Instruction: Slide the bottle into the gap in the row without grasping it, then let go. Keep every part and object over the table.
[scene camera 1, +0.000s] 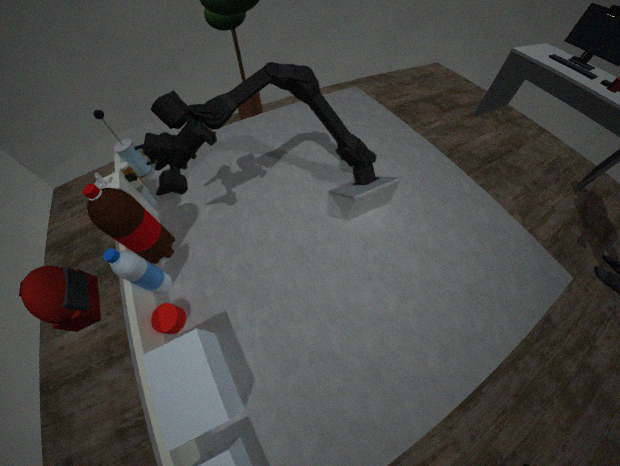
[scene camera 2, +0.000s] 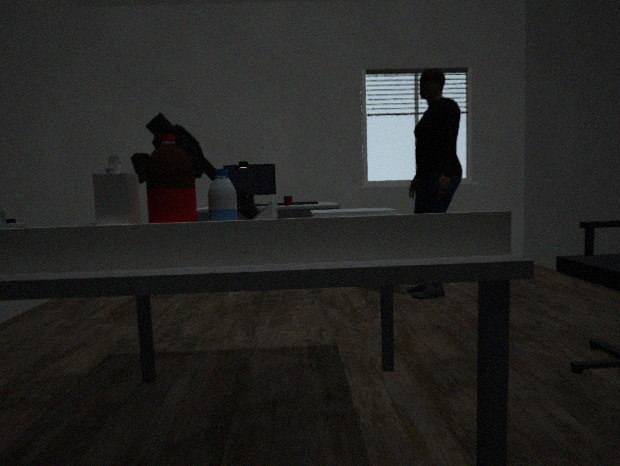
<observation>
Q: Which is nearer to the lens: the red cylinder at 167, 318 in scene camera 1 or the white box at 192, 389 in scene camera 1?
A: The white box.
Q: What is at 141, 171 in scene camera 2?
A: My gripper.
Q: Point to a large brown bottle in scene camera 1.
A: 117, 213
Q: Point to my gripper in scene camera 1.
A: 157, 181
</observation>
